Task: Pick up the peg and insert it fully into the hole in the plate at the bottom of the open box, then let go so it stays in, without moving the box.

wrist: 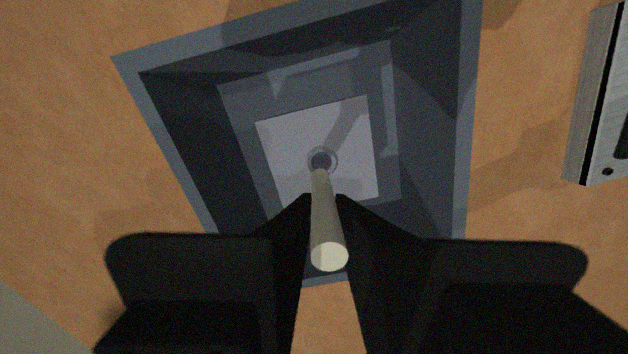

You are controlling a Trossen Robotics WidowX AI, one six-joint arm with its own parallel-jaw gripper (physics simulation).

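Places are measured from the arm's base along level axes (x ahead, y left, z up), in centimetres.
Pixels of known places: gripper, fingertip midpoint: (322, 200).
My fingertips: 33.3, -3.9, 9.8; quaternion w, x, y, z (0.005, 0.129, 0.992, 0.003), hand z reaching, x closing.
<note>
Behind a point stands the place of what it marks, as x, y, z.
The pale beige peg (326, 215) {33.2, -4.5, 12.3} is held between the two black fingers of my gripper (322, 200) {33.3, -3.9, 9.8}, which is shut on it. Its round near end faces the camera, and its far end points down into the box. The blue-grey open box (170, 127) {41.7, -9.6, 7.2} is below, with its rim around the fingers. A light grey square plate (295, 132) {34.6, -7.1, 3.6} lies on the box's bottom. The dark round hole (321, 160) with a ring around it is near the plate's middle. The peg's far tip appears at the hole's lower edge; the gap in height cannot be told.
The box walls stand around the fingers, and the lower wall is partly hidden by them. A silver metal object (600, 100) {5.8, -3.2, -0.2} with a black stripe is at the right edge. A grey-green surface (30, 325) shows at the lower left corner. The tabletop (85, 150) {59.3, -9.7, -2.2} is orange-brown.
</note>
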